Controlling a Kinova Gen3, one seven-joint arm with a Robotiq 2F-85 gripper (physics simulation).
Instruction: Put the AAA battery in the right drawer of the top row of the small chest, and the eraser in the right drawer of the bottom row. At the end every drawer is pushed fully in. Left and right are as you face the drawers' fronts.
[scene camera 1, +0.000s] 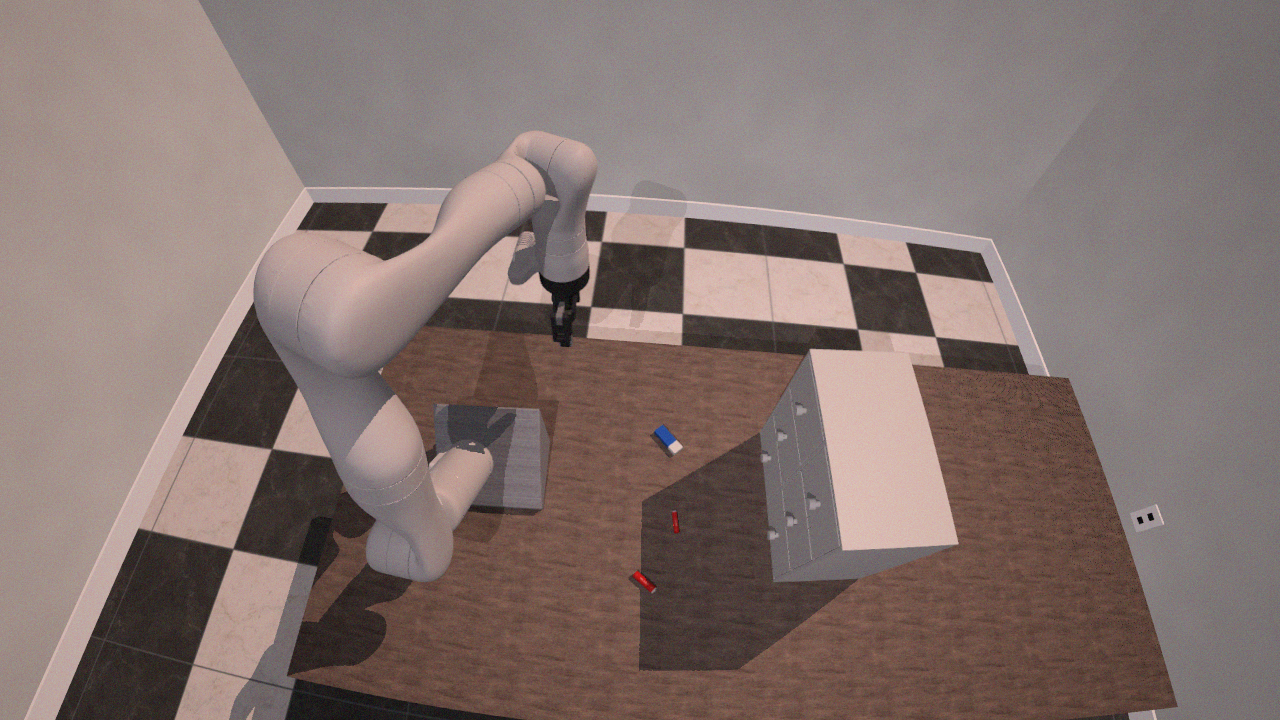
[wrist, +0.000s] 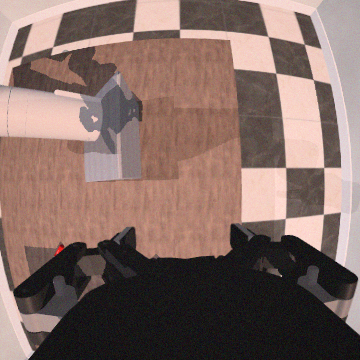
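Note:
The small white chest stands on the right part of the table. Its fronts face the robot's base, with two columns and three rows of knobbed drawers, which look shut. The eraser, blue with a white end, lies on the table. A thin red battery, the smaller one and apparently the AAA, lies in the chest's shadow. My gripper is open and empty, high above the table's far edge, away from both objects. The eraser and thin battery do not show in the wrist view.
A thicker red battery lies at the shadow's edge; a red piece, apparently of it, shows left in the wrist view. The robot's grey base block stands on the brown table. Walls stand beyond the checkered floor.

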